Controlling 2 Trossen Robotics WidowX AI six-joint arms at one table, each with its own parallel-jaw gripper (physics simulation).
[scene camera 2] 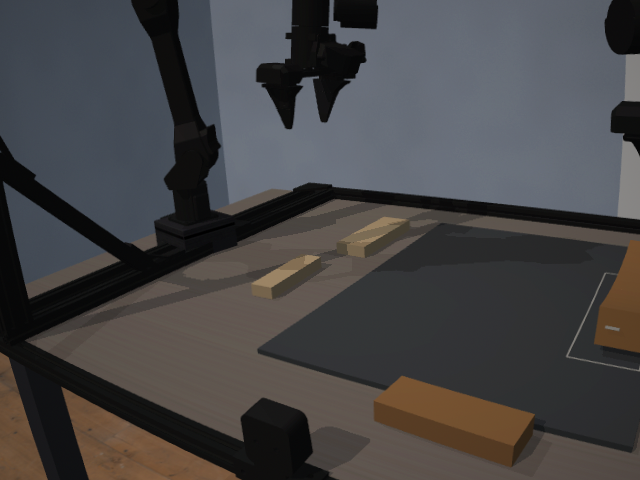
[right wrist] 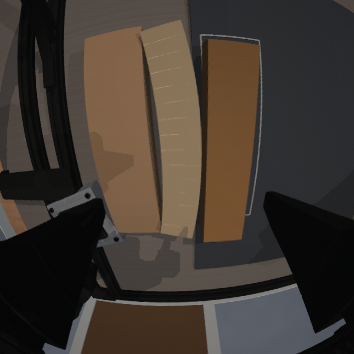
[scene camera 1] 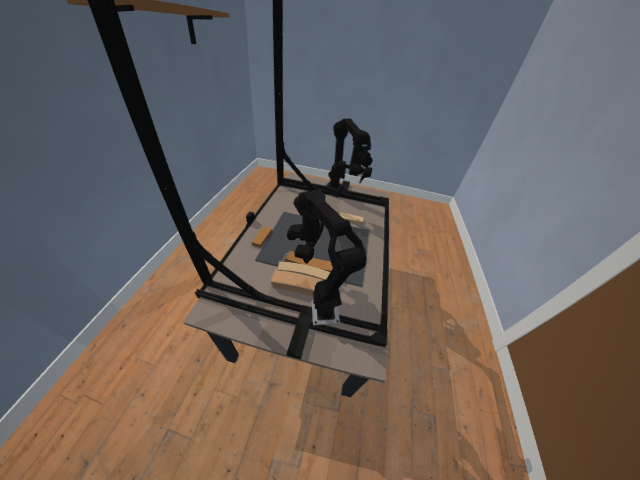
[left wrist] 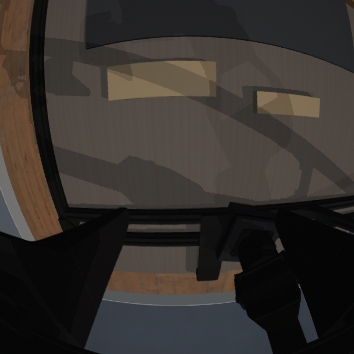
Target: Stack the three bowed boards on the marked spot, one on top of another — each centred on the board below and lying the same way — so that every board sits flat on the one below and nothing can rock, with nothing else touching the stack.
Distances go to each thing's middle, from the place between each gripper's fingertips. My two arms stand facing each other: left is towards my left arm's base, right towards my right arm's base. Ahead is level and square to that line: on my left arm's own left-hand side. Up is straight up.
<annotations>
The pale board [right wrist: 172,76] lies 120 mm below my right hand and 10 mm behind it. Round my right hand: brown block [scene camera 2: 498,433] 260 mm behind, 210 mm to the left, 140 mm below; then dark brown board [scene camera 2: 610,331] 120 mm below, 50 mm to the left, 10 mm ahead; then mid-brown board [scene camera 1: 300,283] 120 mm below, 60 mm to the right, 20 mm behind.
The dark brown board is 160 mm behind my left hand, 500 mm to the right of it and 160 mm below it. The rest, counted from my left hand: brown block (430 mm behind, 340 mm to the right, 180 mm below); pale board (180 mm behind, 550 mm to the right, 160 mm below); mid-brown board (190 mm behind, 610 mm to the right, 170 mm below).
</annotations>
